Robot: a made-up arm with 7 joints.
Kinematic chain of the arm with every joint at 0, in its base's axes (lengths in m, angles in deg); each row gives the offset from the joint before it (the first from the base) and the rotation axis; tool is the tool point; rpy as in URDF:
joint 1: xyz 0 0 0.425 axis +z
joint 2: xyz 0 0 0 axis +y
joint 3: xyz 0 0 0.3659 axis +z
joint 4: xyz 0.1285 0 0 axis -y
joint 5: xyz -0.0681 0 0.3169 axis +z
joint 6: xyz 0 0 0 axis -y
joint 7: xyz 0.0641 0 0 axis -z
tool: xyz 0 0 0 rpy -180 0 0
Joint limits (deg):
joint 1: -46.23..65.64
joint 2: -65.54..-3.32
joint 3: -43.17..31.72
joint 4: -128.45..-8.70
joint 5: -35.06..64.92
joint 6: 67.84..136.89
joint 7: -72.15..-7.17
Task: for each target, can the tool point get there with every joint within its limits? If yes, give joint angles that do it. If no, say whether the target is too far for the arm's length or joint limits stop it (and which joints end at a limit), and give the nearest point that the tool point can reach.
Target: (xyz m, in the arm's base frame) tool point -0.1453 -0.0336 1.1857
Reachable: yes | joints -13.30 -30.69 -14.83 -36.12 -17.84 107.86 -55.94
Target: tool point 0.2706 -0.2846 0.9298
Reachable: yes | joints -32.33 -16.22 -10.17 -98.75 56.83 95.11 -65.70
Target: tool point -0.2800 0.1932 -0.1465
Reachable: no: joint limits stop it (at a limit: joint 1, joint 2, joint 3, joint 4, joint 6) | nearest point -0.0701 0.4372 0.6141 | short by 0.826 m
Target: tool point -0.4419 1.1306 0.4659
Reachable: no: too far | nearest point -0.4040 0.5140 0.7782 | short by 0.692 m
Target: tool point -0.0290 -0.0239 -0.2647
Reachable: no: joint limits stop it (at a limit: joint 1, joint 2, joint 3, joint 4, joint 6) | nearest point -0.0037 -0.4431 0.6100 | short by 0.970 m
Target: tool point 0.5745 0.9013 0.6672
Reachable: no: too far | nearest point 0.2662 0.4176 0.7448 | short by 0.579 m
